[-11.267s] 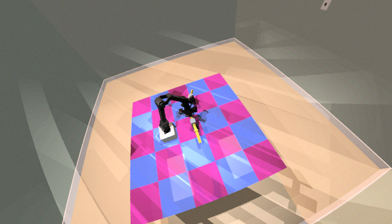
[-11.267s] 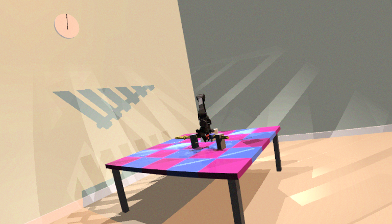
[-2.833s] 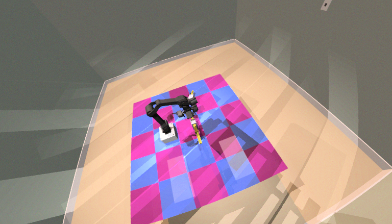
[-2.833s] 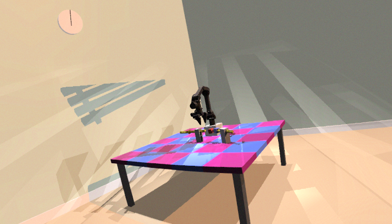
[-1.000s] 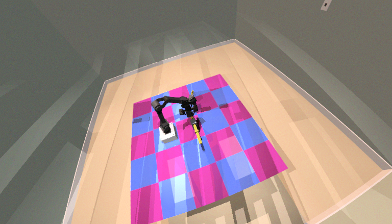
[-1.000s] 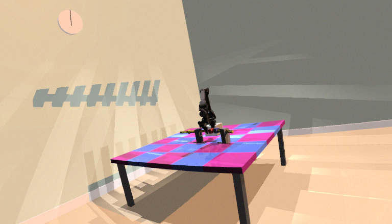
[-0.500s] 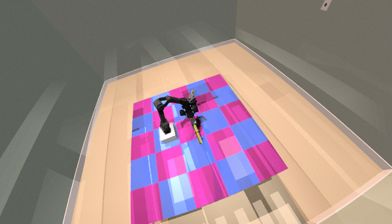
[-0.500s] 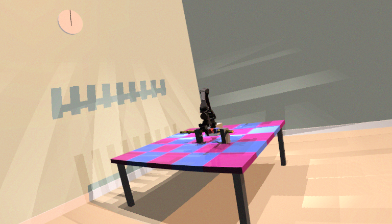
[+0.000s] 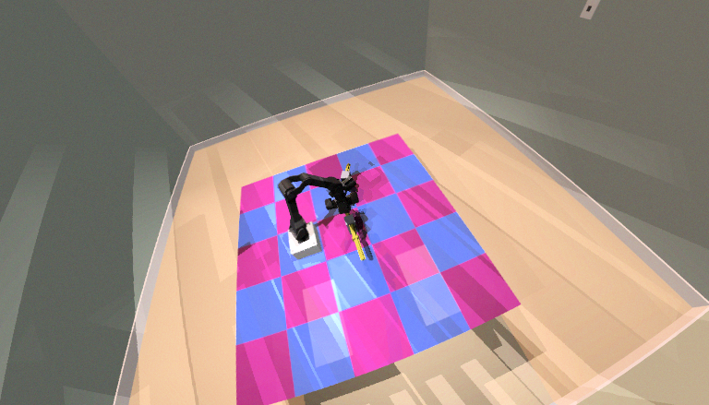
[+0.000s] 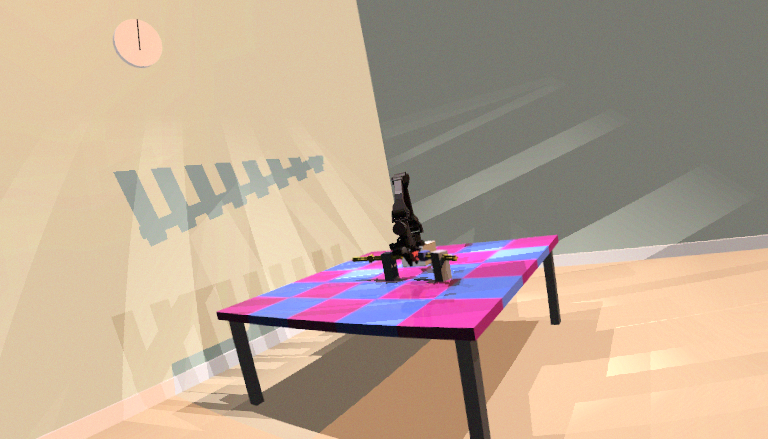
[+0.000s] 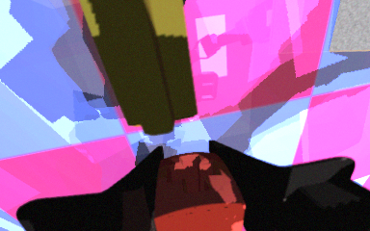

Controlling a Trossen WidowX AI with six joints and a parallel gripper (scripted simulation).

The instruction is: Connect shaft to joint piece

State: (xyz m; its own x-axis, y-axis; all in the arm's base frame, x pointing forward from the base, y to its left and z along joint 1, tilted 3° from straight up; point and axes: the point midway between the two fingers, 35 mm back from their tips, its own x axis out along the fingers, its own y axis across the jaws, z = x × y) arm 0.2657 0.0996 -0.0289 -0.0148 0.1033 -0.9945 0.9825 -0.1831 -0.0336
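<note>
Now: the red-orange joint piece 10 mm to the left of my gripper tip and 40 mm above it.
</note>
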